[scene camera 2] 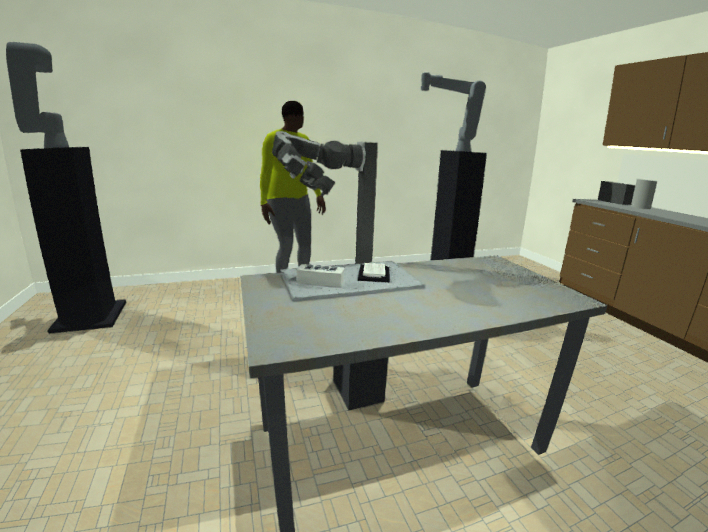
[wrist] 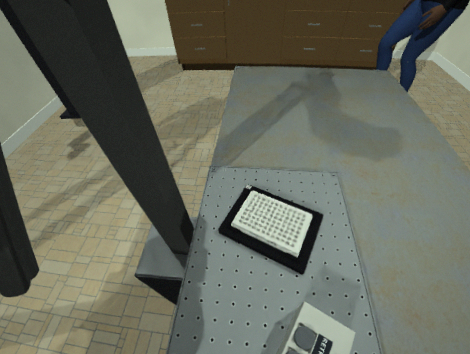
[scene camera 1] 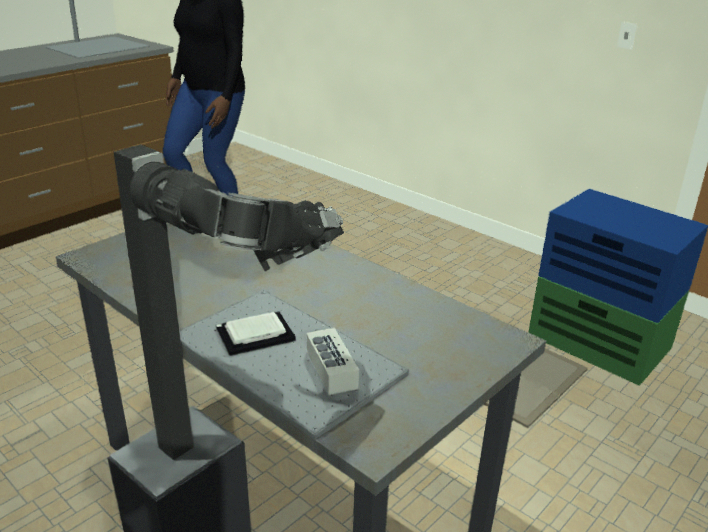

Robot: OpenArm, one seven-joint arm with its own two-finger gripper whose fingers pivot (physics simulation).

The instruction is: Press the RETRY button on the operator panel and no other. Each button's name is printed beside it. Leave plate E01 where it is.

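Observation:
The white operator panel (scene camera 1: 343, 378) (scene camera 2: 320, 276) (wrist: 320, 316) stands on the perforated board (scene camera 1: 228, 374) (scene camera 2: 400, 284) (wrist: 240, 330), with a row of round grey buttons on top. The RETRY button (scene camera 1: 318, 340) (wrist: 304, 336) is at the end nearest the plate; its label is partly cut off in the wrist view. White plate E01 (scene camera 1: 255, 327) (scene camera 2: 374, 267) (wrist: 272, 222) lies on a black holder (scene camera 1: 234, 347) (scene camera 2: 374, 279) (wrist: 302, 266), beside the panel and apart from it. My gripper (scene camera 1: 274, 261) (scene camera 2: 329, 185) is open and empty, high above the table, away from the panel and the plate.
The board lies on the grey table (scene camera 1: 457, 343) (scene camera 2: 429, 317) (wrist: 415, 225). The arm's dark column (scene camera 1: 157, 320) (scene camera 2: 366, 211) (wrist: 135, 140) rises beside the board. A person in blue jeans (scene camera 1: 208, 74) (wrist: 400, 45) stands beyond the table. Blue (scene camera 1: 623, 223) and green (scene camera 1: 589, 328) crates are stacked at the right.

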